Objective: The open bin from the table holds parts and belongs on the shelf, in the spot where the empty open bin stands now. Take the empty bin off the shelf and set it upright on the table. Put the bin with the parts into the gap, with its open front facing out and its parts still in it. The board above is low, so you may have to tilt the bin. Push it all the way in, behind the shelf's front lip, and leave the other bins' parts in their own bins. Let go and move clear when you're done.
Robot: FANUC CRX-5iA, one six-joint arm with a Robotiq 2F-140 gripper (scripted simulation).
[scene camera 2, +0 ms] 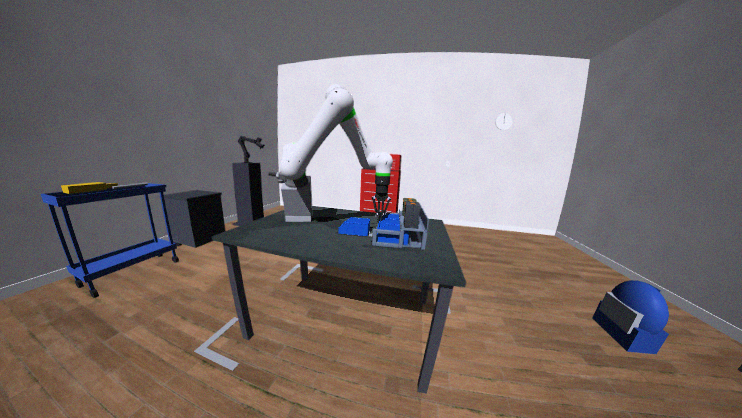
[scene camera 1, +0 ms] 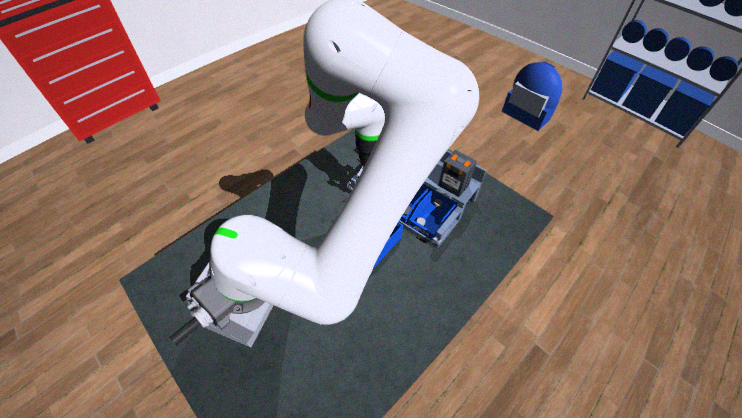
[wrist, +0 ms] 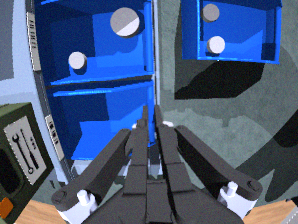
In view: my gripper [wrist: 151, 112] and a shelf [scene camera 1: 470, 194].
